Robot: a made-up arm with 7 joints.
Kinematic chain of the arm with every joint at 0, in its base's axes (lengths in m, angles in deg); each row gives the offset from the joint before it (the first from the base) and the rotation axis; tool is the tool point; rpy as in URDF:
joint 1: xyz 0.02 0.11 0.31 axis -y
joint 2: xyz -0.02 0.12 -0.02 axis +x
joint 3: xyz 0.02 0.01 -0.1 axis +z
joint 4: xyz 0 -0.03 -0.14 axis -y
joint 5: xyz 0 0.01 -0.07 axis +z
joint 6: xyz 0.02 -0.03 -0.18 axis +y
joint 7: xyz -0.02 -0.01 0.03 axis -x
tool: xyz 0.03 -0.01 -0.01 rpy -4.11 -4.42 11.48
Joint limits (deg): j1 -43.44..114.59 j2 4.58..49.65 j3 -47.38..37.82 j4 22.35..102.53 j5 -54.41..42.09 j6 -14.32..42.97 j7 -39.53..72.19
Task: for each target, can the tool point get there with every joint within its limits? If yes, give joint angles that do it. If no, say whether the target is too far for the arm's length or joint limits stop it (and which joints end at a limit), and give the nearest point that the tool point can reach.
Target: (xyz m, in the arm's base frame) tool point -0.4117 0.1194 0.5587
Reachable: no: joint limits stop it (at a limit: joint 1, joint 2, joint 4, joint 5, joint 6) | nearest point -0.0365 0.3782 0.5085 | short by 0.459 m
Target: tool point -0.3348 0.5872 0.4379
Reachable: no: joint limits stop it (at a limit: joint 1, joint 2, joint 3, joint 5, joint 6, joint 7) | nearest point -0.0460 0.4425 0.5046 | short by 0.330 m
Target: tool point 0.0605 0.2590 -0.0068
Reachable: yes | joints -26.89 42.12 -24.01 89.20 11.30 5.99 28.15
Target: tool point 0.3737 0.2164 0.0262
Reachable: yes | joints 40.85 18.85 -34.03 40.96 -26.24 24.55 60.98
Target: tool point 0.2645 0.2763 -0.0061
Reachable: yes | joints 10.53 30.44 -17.63 64.53 -8.27 12.76 29.48
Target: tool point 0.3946 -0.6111 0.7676
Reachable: no: too far | nearest point 0.2829 0.0343 0.5385 | short by 0.694 m
